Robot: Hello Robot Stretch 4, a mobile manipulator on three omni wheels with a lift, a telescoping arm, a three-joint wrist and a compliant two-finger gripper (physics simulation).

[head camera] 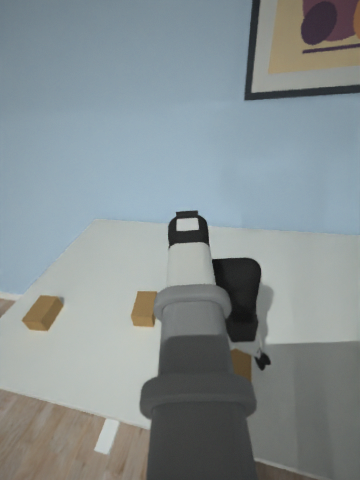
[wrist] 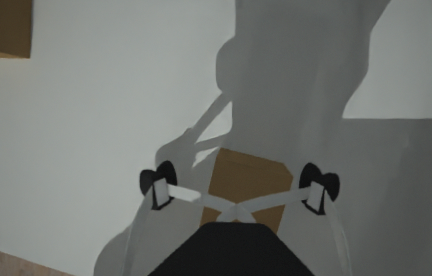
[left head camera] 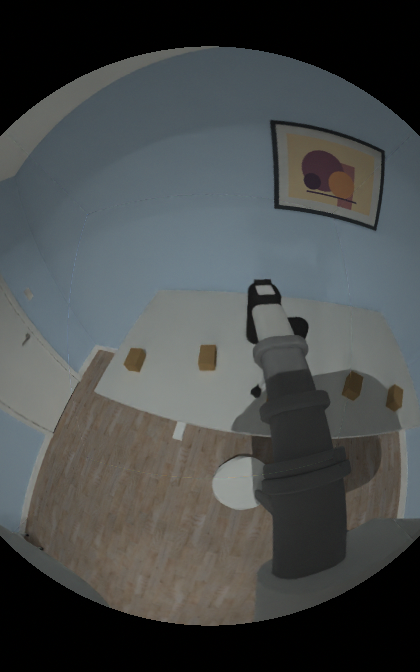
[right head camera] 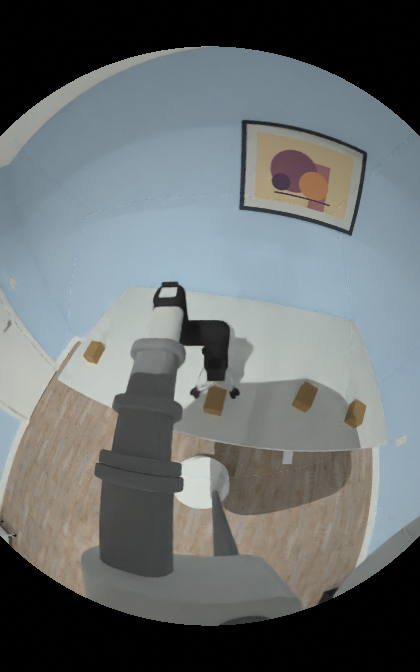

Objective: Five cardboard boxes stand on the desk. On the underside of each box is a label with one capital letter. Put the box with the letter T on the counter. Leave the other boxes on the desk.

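Frame: origin at the robot's base, x back, y right, z up, level; metres.
Where they show: gripper, between the fingertips: (head camera: 233,365) (wrist: 237,178).
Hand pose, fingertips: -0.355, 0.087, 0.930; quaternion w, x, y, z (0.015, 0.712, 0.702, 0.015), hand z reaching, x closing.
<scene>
Things, the pixels of their centre, and the offset from my fingertips, as dx, dy, dz. Level surfaces: height alone.
- white desk, height of its surface: dz -0.007
- leftmost box, middle of its body: (head camera: 43,312) -0.170, -0.552, +0.018
- second box, middle of its body: (head camera: 145,308) -0.166, -0.233, +0.018
- middle box, middle of its body: (wrist: 240,209) (head camera: 236,372) +0.023, +0.002, +0.018
Five brown cardboard boxes stand on the white desk (head camera: 90,360) (left head camera: 170,325) (right head camera: 300,340). The leftmost box (head camera: 44,313) (left head camera: 135,360) (right head camera: 94,352) and second box (head camera: 145,308) (left head camera: 207,357) are left of my arm. The middle box (head camera: 242,364) (right head camera: 215,401) (wrist: 250,175) is below my gripper (right head camera: 215,392) (wrist: 237,178), which is open, its fingertips apart on either side of the box in the wrist view, not touching it there. The fourth box (left head camera: 353,385) (right head camera: 305,396) and rightmost box (left head camera: 395,397) (right head camera: 355,413) are to the right. The underside labels are hidden. I cannot make out the counter.
A round white object (left head camera: 237,482) (right head camera: 200,482) is on the wooden floor (left head camera: 140,500) (right head camera: 60,480) in front of the desk. A blue wall with a framed picture (left head camera: 327,175) (right head camera: 302,177) rises behind the desk. Another box (wrist: 14,27) shows at the wrist view's top left.
</scene>
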